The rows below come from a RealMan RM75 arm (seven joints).
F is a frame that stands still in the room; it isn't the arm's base.
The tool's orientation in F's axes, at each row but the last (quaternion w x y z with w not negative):
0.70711, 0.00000, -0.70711, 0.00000
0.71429, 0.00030, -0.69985, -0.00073
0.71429, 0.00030, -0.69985, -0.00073
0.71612, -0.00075, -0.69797, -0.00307
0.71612, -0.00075, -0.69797, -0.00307
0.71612, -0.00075, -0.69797, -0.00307
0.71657, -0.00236, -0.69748, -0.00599
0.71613, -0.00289, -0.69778, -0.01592
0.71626, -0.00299, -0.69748, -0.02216
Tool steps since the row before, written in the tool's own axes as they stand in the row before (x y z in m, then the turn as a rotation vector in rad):
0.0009, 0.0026, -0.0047, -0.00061, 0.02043, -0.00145
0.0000, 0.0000, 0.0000, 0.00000, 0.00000, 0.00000
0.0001, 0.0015, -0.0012, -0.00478, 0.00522, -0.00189
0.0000, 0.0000, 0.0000, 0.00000, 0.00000, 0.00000
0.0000, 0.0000, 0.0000, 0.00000, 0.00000, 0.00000
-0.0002, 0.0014, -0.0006, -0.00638, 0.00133, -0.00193
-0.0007, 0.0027, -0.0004, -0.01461, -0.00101, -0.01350
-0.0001, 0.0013, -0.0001, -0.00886, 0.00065, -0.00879
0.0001, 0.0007, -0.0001, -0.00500, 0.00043, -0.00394
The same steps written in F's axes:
0.0047, 0.0026, 0.0009, 0.00145, 0.02043, -0.00061
0.0000, 0.0000, 0.0000, 0.00000, 0.00000, 0.00000
0.0012, 0.0015, 0.0001, 0.00180, 0.00523, -0.00481
0.0000, 0.0000, 0.0000, 0.00000, 0.00000, 0.00000
0.0000, 0.0000, 0.0000, 0.00000, 0.00000, 0.00000
0.0006, 0.0014, -0.0002, 0.00177, 0.00134, -0.00642
0.0004, 0.0027, -0.0007, 0.01309, -0.00109, -0.01497
0.0001, 0.0013, -0.0001, 0.00857, 0.00058, -0.00907
0.0001, 0.0007, 0.0001, 0.00382, 0.00043, -0.00509

